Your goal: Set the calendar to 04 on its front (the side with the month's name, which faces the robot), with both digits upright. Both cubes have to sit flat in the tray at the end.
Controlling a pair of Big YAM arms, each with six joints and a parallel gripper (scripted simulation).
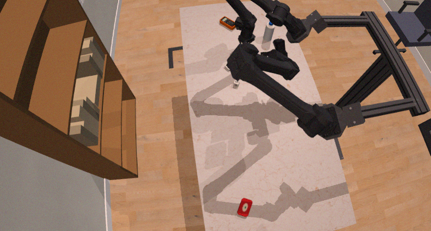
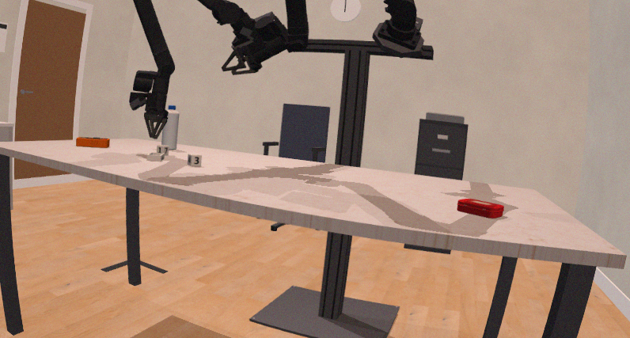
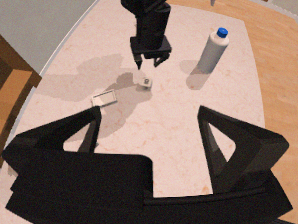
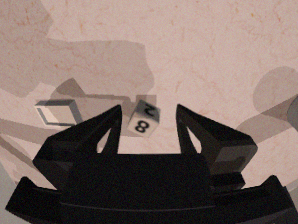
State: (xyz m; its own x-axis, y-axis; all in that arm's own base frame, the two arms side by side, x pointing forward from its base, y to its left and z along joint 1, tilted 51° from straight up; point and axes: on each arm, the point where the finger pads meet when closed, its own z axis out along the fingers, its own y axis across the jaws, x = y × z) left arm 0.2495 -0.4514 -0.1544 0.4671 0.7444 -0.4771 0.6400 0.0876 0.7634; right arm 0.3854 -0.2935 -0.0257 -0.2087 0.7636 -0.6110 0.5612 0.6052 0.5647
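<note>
Now: right hand 27 cm to the right of the white cube, 9 cm short of it and 4 cm above it. From my right hand the other things lie so: red tin (102 cm to the left, 16 cm ahead, 4 cm below); white calendar tray (13 cm to the left, 11 cm ahead, 5 cm below); white bottle (20 cm behind, 11 cm to the right, 2 cm above).
</note>
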